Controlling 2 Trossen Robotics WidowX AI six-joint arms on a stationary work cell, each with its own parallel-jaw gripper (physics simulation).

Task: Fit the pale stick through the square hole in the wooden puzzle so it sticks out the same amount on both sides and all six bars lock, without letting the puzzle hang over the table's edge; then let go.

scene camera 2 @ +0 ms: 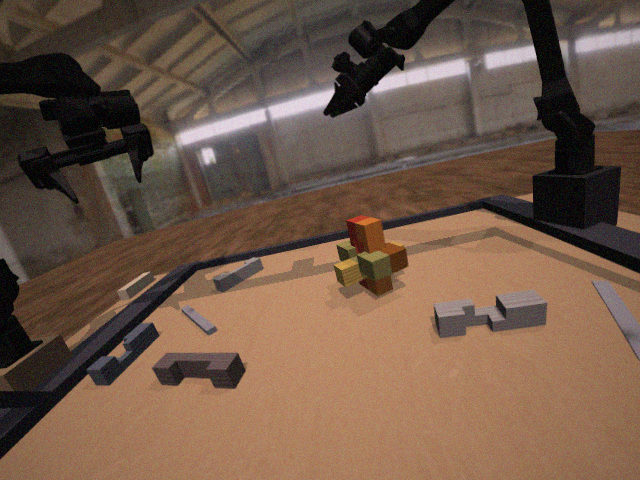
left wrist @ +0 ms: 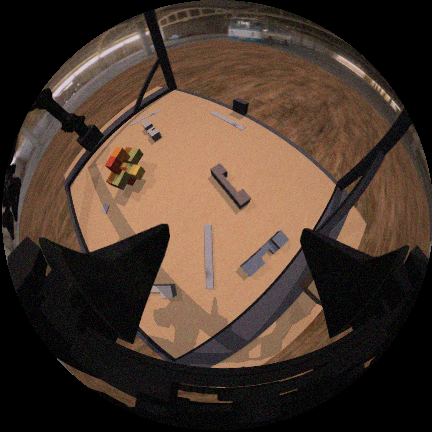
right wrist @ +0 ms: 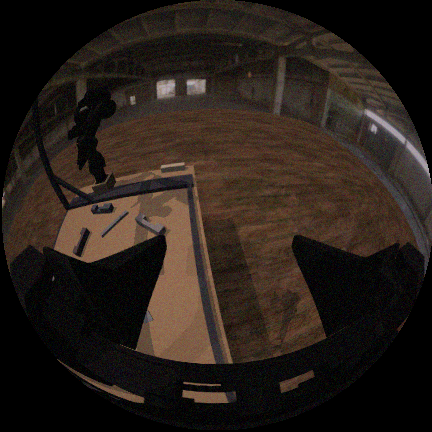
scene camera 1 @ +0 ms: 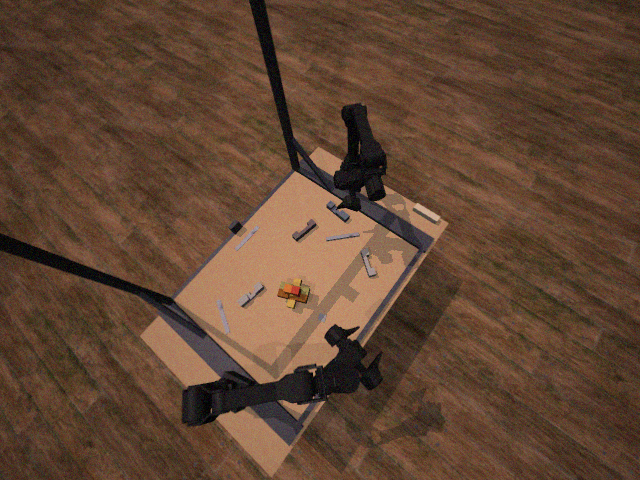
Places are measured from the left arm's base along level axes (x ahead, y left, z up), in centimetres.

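Pixels of known places: left gripper, between the fingertips: (scene camera 2: 109, 191) (left wrist: 238, 233) (right wrist: 78, 166) (scene camera 1: 336, 198); right gripper, between the fingertips: (scene camera 2: 327, 115) (right wrist: 231, 242) (scene camera 1: 370, 339); left arm's base, origin of its link: (scene camera 2: 13, 355) (right wrist: 101, 178); right arm's base, origin of its link: (scene camera 2: 574, 170) (left wrist: 84, 132).
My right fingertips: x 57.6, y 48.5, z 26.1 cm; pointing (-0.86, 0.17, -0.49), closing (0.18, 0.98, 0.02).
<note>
Ahead of a thing's pixels: the offset from my right fingertips to its top centre.
The pale stick {dy -10.5, dx -64.1, dz -29.6 cm} (scene camera 1: 426, 212) (scene camera 2: 135, 285) (right wrist: 173, 167) lies flat on the wooden border outside the dark frame rail, near a table corner; I cannot make it out in the left wrist view. The wooden puzzle (scene camera 1: 293, 290) (scene camera 2: 373, 263) (left wrist: 119, 178), of red, orange, yellow and green bars, stands on the table inside the frame; a gap shows between its bars in the left wrist view. My left gripper (scene camera 2: 107, 190) (left wrist: 238, 233) is open and empty, high above the table. My right gripper (scene camera 1: 368, 341) (scene camera 2: 328, 113) (right wrist: 231, 242) is open and empty, raised near the table's edge, away from the puzzle.
Notched bars, dark brown {dy -50.0, dx -23.7, dz -29.6 cm} (scene camera 1: 303, 230) (scene camera 2: 199, 364), blue-grey {dy -43.5, dx -40.7, dz -29.6 cm} (scene camera 1: 338, 211) (left wrist: 265, 253) and grey {dy -17.8, dx -28.6, dz -29.6 cm} (scene camera 1: 368, 262) (scene camera 2: 238, 274), lie around. A light grey notched bar {dy -48.8, dx +13.3, dz -29.6 cm} (scene camera 1: 251, 295) lies beside the puzzle. Thin flat strips {dy -34.4, dx -32.1, dz -31.6 cm} (scene camera 1: 342, 237) (left wrist: 208, 256) lie about. Dark rails edge the table; tall posts (scene camera 1: 276, 87) rise from it.
</note>
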